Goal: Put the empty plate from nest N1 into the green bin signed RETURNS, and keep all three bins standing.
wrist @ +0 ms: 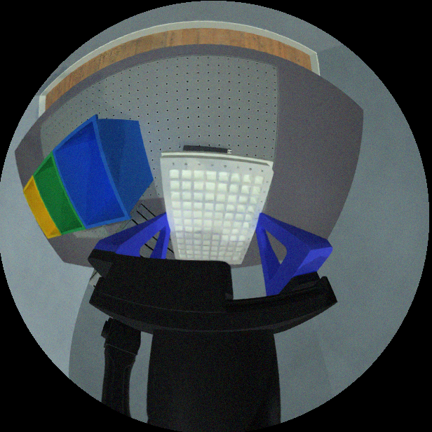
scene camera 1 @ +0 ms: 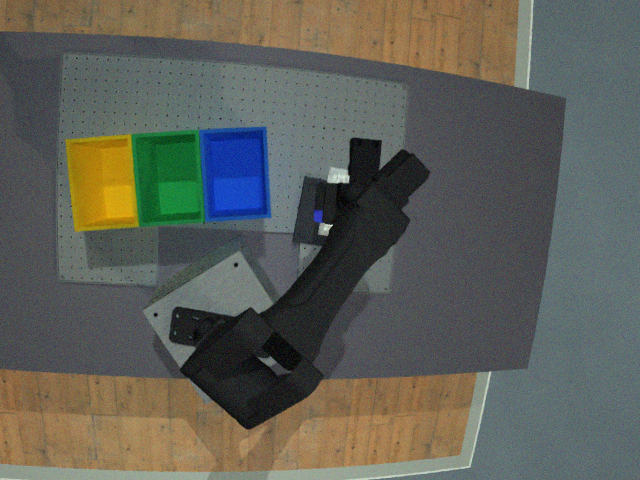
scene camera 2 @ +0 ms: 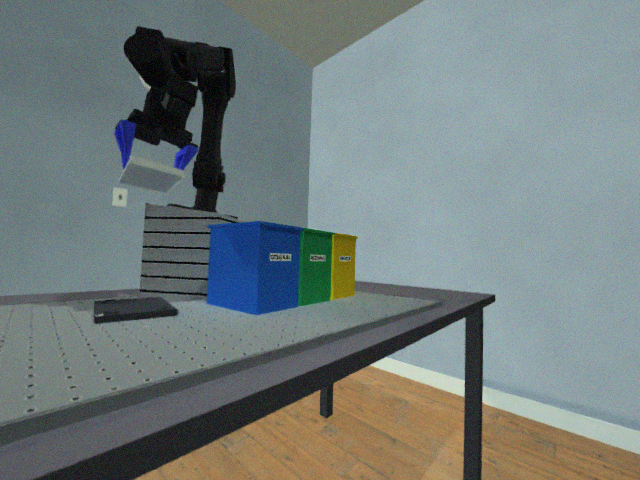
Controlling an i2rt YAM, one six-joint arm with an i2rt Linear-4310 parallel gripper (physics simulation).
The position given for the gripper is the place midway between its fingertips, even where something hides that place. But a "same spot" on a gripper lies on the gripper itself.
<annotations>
gripper: wrist; scene camera 1; scene camera 2 151, 176
blue bin: wrist 102, 163; scene camera 1; scene camera 2
same spot on gripper: (scene camera 1: 320, 187) = (wrist: 99, 268)
same spot on blue bin: (scene camera 2: 253, 267) = (scene camera 1: 261, 143)
</annotations>
